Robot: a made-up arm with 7 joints. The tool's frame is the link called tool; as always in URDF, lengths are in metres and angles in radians.
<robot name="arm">
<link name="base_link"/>
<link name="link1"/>
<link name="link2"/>
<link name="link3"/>
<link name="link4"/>
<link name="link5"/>
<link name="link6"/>
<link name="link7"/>
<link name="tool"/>
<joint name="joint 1" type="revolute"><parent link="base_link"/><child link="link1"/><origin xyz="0.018 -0.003 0.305" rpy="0 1.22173 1.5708"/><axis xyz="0 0 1"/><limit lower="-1.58" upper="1.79"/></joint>
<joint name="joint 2" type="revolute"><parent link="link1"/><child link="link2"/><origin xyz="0.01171 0.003 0.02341" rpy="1.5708 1.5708 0"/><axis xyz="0 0 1"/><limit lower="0.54" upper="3.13"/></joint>
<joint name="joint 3" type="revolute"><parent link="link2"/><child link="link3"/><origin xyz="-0.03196 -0.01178 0.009" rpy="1.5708 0 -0.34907"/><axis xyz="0 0 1"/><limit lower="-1.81" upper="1.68"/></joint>
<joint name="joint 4" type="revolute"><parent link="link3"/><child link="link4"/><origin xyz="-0.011 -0.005 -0.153" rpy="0 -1.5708 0"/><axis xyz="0 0 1"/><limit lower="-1.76" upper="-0.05"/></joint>
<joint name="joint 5" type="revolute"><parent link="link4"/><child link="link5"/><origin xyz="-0.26 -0.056 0.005" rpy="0 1.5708 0"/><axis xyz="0 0 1"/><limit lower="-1.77" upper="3.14"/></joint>
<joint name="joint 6" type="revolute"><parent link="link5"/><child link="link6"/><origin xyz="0.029 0.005 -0.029" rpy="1.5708 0 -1.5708"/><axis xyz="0 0 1"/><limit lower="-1.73" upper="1.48"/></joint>
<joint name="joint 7" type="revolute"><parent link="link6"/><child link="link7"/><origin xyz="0.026 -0.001 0.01" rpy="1.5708 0 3.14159"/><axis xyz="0 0 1"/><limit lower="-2.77" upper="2.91"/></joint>
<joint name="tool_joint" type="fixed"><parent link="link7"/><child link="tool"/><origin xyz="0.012 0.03 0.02"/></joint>
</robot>
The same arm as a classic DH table. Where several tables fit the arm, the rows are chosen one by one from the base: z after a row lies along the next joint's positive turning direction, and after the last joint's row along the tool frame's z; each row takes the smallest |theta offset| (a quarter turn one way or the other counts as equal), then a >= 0, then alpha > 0; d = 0 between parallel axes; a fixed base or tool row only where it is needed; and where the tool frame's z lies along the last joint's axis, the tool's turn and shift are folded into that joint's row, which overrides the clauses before.
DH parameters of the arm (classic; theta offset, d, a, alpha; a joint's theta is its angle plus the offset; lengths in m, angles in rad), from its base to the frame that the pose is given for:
base (fixed): 0.0000 0.3061 0.0180 -1.2218
joint 1: 1.5708 0.0202 0.0117 1.5708
joint 2: 1.2218 0.0060 0.0260 -1.5708
joint 3: 1.5708 -0.1310 0.0050 1.5708
joint 4: 0.0000 0.0160 0.0560 -1.5708
joint 5: 0.0000 -0.2890 -0.0050 1.5708
joint 6: 0.0000 -0.0190 0.0260 -1.5708
joint 7: 1.1903 0.0000 -0.0323 0.0000
tool (fixed): 1.9513 0.0190 0.0000 0.0000
Joint limits (rad, base to tool): -1.5800..1.7900 0.5400..3.1300 -1.8100..1.6800 -1.7600..-0.0500 -1.7700..3.1400 -1.7300..1.4800 -2.7700..2.9100

